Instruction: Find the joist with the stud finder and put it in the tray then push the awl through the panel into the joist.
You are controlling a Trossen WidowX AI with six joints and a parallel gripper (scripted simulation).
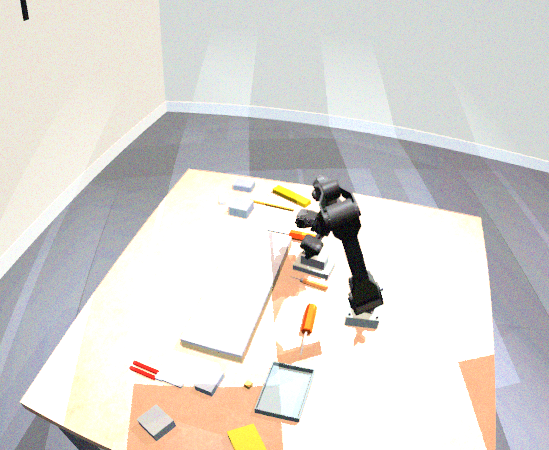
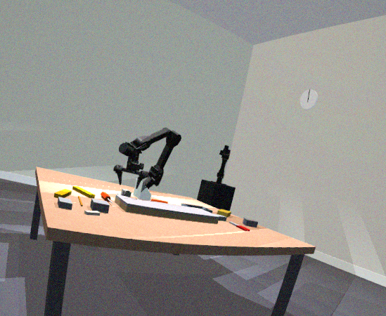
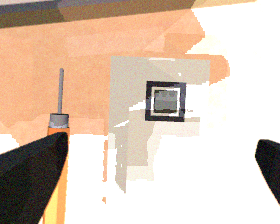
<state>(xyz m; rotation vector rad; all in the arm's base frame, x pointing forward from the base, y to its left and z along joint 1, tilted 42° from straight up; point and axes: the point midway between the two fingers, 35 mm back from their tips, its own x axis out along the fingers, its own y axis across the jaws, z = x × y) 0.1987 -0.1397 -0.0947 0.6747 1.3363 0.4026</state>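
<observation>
Right now the stud finder is 30 mm below my gripper tip. Round my gripper tip: pencil 290 mm to the right, 230 mm ahead, 70 mm below; then square indicator window 20 mm below, 20 mm ahead, 10 mm to the right; then awl 70 mm to the left, 70 mm below.
</observation>
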